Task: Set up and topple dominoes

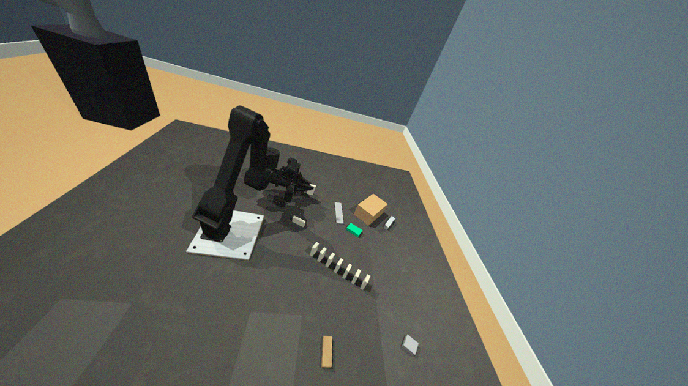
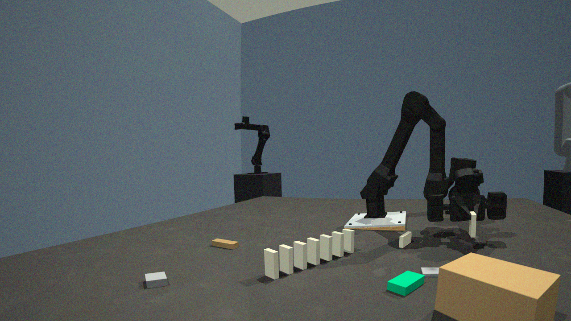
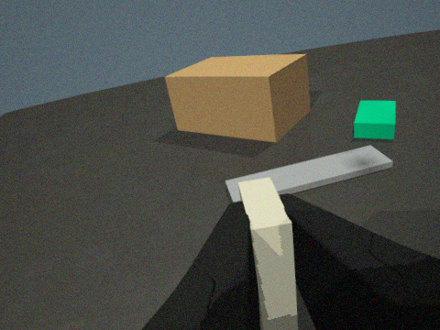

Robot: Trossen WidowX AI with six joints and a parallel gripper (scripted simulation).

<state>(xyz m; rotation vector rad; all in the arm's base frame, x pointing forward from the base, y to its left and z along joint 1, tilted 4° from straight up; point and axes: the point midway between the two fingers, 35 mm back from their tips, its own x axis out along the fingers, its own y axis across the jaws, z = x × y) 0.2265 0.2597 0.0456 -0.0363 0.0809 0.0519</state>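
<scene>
My gripper tip is now 130 mm short of the flat grey strip, 40 mm to the left of it and 70 mm above it. The rest, counted from my gripper tip: green block: 190 mm ahead, 120 mm to the right, 60 mm below; tan box: 260 mm ahead, 10 mm to the right, 40 mm below; tan bar: 130 mm ahead, 530 mm to the right, 60 mm below.
</scene>
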